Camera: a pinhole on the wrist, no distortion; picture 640 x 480 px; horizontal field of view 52.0 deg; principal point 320.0 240.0 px. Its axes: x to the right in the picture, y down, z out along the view. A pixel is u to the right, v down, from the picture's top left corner.
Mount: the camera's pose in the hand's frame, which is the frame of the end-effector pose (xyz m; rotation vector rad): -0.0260 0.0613 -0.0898 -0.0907 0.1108 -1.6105
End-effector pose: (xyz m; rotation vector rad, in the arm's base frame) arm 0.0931 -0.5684 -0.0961 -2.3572 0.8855 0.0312
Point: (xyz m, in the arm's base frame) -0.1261 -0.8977 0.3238
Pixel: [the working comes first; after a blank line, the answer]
In the camera's frame: -0.0318 0.0142 -0.4764

behind the camera
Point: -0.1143 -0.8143 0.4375
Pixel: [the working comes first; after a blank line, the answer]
In the camera's frame: 0.0888 -0.0405 -0.5264

behind the camera
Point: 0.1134 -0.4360 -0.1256
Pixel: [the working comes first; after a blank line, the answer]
In the camera's frame: 0.1347 -0.0481 0.1876

outside the picture
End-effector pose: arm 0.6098 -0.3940 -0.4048 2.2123 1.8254 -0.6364
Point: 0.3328 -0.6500 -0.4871
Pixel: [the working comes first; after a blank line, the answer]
In the camera's frame: 0.2706 -0.2312 0.3003

outside the picture
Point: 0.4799 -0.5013 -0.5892
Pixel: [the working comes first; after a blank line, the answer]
In the camera's frame: 0.1400 -0.0399 0.3228

604.5 159.0
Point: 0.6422 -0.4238 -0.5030
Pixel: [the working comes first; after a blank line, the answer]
In the camera's frame: 0.0083 0.0251 0.1878

349.2 327.9
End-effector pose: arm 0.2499 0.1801 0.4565 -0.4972 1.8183 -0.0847
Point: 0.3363 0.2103 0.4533
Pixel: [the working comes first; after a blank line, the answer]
In the camera's frame: 0.0563 -0.0216 0.1764

529.3 159.5
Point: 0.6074 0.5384 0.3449
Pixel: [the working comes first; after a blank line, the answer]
In the camera's frame: -0.1954 -0.1610 0.5083

67.8 32.2
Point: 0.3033 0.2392 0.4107
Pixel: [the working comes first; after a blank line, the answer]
In the camera's frame: 0.0061 0.0123 0.1681

343.7 288.1
